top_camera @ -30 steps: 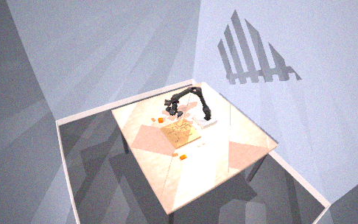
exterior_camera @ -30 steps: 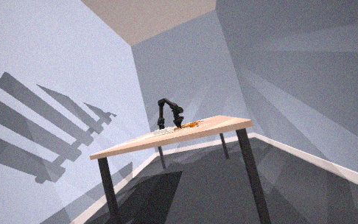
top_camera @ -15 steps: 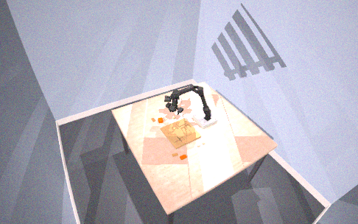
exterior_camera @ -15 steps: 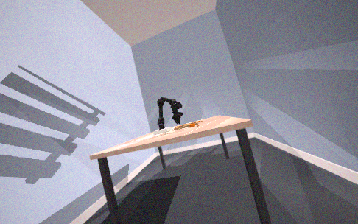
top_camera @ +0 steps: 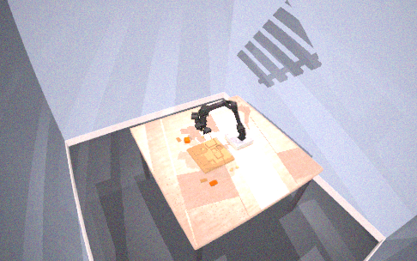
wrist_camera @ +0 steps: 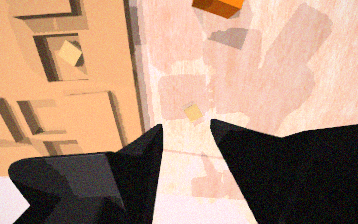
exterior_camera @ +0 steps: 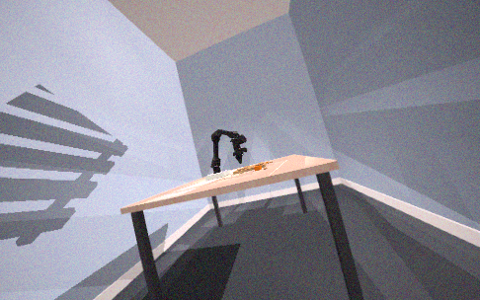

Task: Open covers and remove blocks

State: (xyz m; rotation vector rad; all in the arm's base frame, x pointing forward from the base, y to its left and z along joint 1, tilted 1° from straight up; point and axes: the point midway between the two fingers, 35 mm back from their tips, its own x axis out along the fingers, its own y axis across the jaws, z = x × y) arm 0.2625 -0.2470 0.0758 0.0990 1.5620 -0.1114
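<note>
My gripper tip is now 18 cm to the right of the tan puzzle board, 8 cm short of it and 6 cm above it. From my gripper tip the other things lie so: orange bit (42 cm to the left, 26 cm ahead, 7 cm below).
</note>
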